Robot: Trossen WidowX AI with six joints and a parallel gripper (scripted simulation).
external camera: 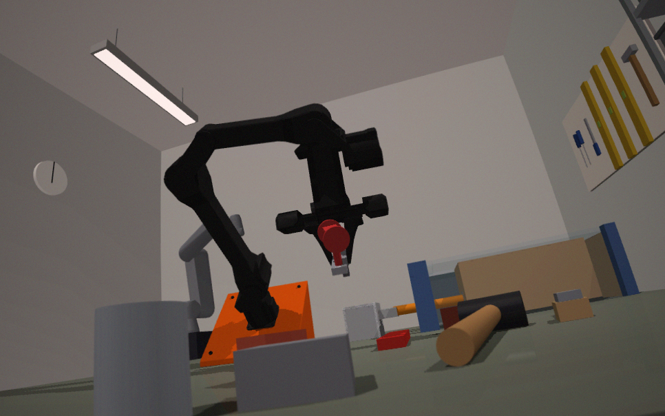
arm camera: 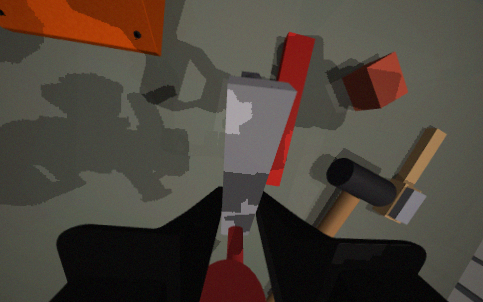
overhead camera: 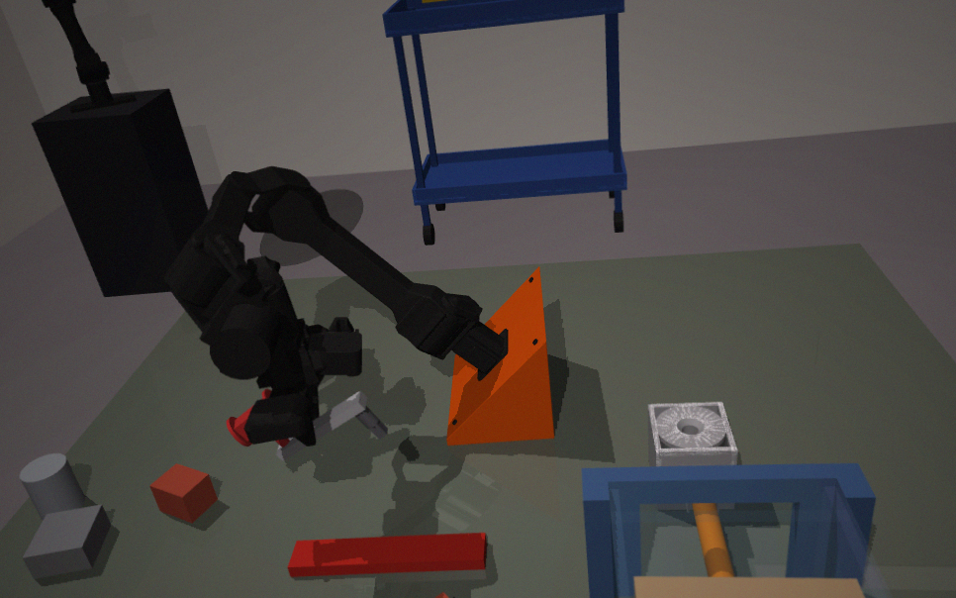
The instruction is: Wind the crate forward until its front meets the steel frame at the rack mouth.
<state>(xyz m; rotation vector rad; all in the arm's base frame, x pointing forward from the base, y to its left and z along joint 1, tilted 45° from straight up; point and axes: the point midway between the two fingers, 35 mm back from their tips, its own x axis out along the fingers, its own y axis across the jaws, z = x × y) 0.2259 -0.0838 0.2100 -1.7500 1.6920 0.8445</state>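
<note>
The red knob lies 5 cm to the right of my gripper tip and 2 cm above it. From my gripper tip the other things lie so: grey crank arm 2 cm above; red bar 6 cm ahead, 8 cm to the left, 13 cm below; grey block 2 cm ahead, 33 cm to the right, 12 cm below.
</note>
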